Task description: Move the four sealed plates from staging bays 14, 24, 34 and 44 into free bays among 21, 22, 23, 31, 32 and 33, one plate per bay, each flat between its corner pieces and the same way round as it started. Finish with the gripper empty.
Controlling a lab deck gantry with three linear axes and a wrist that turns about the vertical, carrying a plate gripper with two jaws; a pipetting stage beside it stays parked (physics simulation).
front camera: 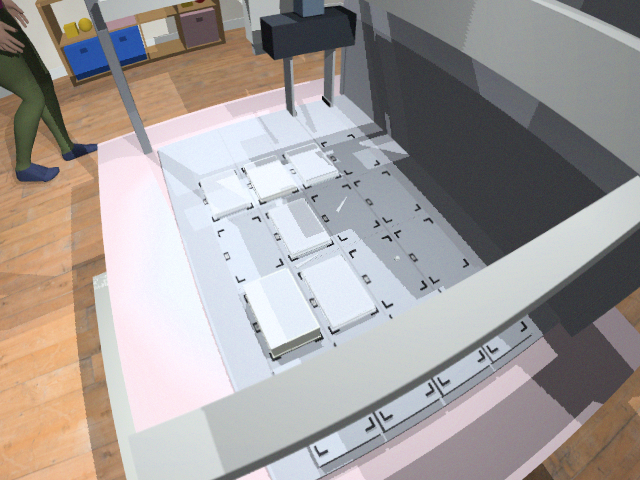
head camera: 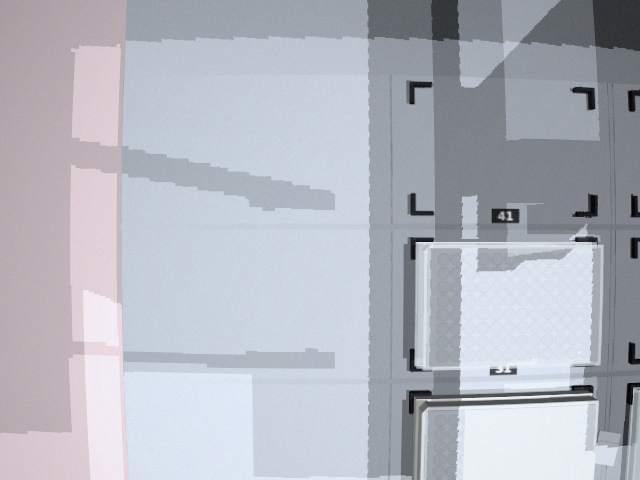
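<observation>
Sealed plates stand flat between corner pieces in bay 31, bay 21, bay 22 and bay 23. An edge of the bay 22 plate shows at the right of the head view. In the front view, the visible near parts of the staging bays beyond the beam show corner pieces and no plates; the beam hides the rest. My gripper is open and empty, its jaws apart above the far end of the deck, behind the plates. It does not show in the head view.
A low plate stands in bay 11 and a tall pale box in bay 13. A thin tip lies in bay 32, a small round piece in bay 33. A small white block lies beside the bay 21 plate. A beam crosses in front.
</observation>
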